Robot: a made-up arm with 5 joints.
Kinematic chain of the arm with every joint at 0, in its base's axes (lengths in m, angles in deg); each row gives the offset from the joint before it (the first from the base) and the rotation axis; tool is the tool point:
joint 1: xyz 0 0 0.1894 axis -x
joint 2: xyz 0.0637 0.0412 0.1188 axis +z
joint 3: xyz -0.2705 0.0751 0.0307 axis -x
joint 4: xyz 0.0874 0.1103 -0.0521 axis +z
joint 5: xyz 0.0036 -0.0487 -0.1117 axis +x
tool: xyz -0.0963 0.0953 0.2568
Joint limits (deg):
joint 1: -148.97..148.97
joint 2: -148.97..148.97
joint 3: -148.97..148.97
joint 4: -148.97..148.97
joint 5: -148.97..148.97
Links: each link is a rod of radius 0.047 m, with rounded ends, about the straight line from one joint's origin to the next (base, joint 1, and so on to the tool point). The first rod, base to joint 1, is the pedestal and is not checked.
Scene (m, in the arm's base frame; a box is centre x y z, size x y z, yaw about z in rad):
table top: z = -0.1
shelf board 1: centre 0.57 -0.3 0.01 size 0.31 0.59 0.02 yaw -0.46
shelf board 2: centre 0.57 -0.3 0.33 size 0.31 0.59 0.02 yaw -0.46
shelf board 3: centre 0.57 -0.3 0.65 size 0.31 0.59 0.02 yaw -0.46
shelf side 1: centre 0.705 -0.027 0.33 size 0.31 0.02 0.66 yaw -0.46
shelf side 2: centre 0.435 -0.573 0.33 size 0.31 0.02 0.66 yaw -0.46
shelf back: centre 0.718 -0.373 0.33 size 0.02 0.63 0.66 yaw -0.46
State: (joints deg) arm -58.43 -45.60 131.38 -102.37 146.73
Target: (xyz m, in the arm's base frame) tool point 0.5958 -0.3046 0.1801
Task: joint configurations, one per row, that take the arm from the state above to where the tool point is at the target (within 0.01 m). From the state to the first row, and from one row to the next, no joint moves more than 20 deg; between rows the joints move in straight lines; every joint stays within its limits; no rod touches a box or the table.
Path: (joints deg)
1: -55.27 -60.37 119.51 -109.03 127.98
2: -52.11 -75.13 107.63 -115.68 109.23
3: -48.95 -89.90 95.76 -122.34 90.49
4: -45.79 -104.67 83.88 -129.00 71.74
5: -42.62 -119.44 72.01 -135.66 52.99
6: -39.46 -134.20 60.13 -142.31 34.24
7: -36.30 -148.97 48.26 -148.97 15.50
8: -35.53 -148.97 34.01 -147.90 34.89
9: -34.75 -148.97 19.75 -146.84 54.29
10: -33.98 -148.97 5.50 -145.77 73.68
11: -33.20 -148.97 -8.75 -144.70 93.08
12: -32.43 -148.97 -23.01 -143.64 112.48

